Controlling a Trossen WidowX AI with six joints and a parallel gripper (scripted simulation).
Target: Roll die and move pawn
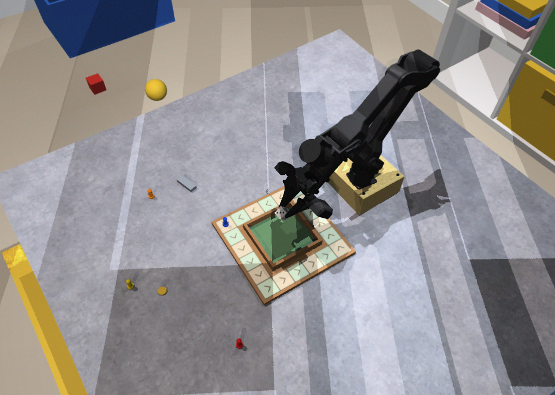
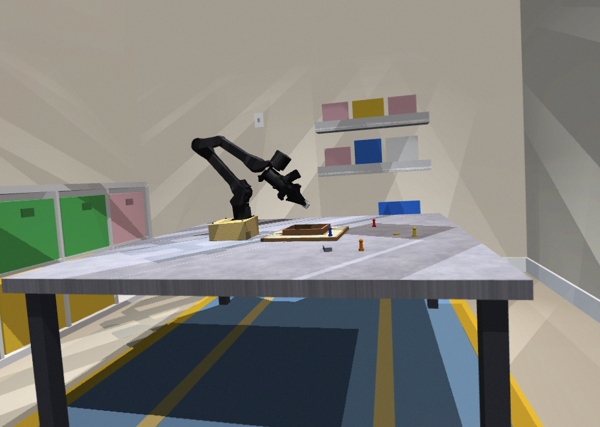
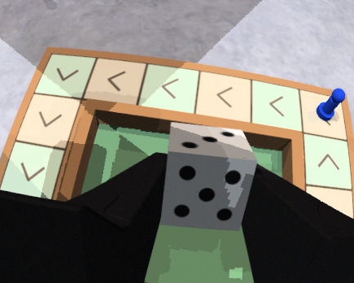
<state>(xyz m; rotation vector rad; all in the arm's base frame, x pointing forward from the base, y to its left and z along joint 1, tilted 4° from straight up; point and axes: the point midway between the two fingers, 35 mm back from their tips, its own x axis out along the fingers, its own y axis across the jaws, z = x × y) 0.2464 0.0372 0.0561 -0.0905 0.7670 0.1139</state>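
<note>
The white die lies right at my gripper tip. From my gripper tip the other things lie so: blue pawn: 12 cm ahead, 10 cm to the right, 9 cm below; then red pawn: 22 cm to the left, 22 cm ahead, 11 cm below; then green dice tray: 11 cm below.
</note>
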